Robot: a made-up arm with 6 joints. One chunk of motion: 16 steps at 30 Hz.
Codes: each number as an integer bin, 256 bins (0 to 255) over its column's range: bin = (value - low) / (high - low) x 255, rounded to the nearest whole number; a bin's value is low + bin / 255 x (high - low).
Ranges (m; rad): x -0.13..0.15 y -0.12..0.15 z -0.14..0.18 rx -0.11..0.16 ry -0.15..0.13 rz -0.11..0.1
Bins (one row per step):
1: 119 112 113 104 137 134
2: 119 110 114 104 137 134
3: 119 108 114 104 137 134
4: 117 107 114 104 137 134
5: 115 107 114 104 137 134
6: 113 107 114 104 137 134
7: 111 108 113 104 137 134
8: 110 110 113 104 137 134
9: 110 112 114 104 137 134
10: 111 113 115 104 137 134
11: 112 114 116 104 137 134
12: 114 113 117 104 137 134
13: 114 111 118 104 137 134
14: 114 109 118 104 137 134
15: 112 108 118 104 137 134
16: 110 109 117 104 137 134
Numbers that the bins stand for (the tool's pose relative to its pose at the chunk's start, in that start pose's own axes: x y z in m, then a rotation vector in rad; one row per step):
1: 0.0007 -0.0014 0.0018 0.0001 0.0004 0.0004
2: 0.0007 -0.0035 0.0031 0.0001 0.0004 0.0004
3: 0.0007 -0.0056 0.0031 0.0001 0.0004 0.0004
4: -0.0015 -0.0067 0.0031 0.0001 0.0004 0.0004
5: -0.0037 -0.0067 0.0031 0.0001 0.0004 0.0004
6: -0.0059 -0.0067 0.0031 0.0001 0.0004 0.0004
7: -0.0081 -0.0056 0.0018 0.0001 0.0004 0.0004
8: -0.0092 -0.0035 0.0018 0.0001 0.0004 0.0004
9: -0.0092 -0.0014 0.0031 0.0001 0.0004 0.0004
10: -0.0081 -0.0004 0.0043 0.0001 0.0004 0.0004
11: -0.0070 0.0007 0.0056 0.0001 0.0004 0.0004
12: -0.0048 -0.0004 0.0068 0.0001 0.0004 0.0004
13: -0.0048 -0.0025 0.0081 0.0001 0.0004 0.0004
14: -0.0048 -0.0046 0.0081 0.0001 0.0004 0.0004
15: -0.0070 -0.0056 0.0081 0.0001 0.0004 0.0004
16: -0.0092 -0.0046 0.0068 0.0001 0.0004 0.0004

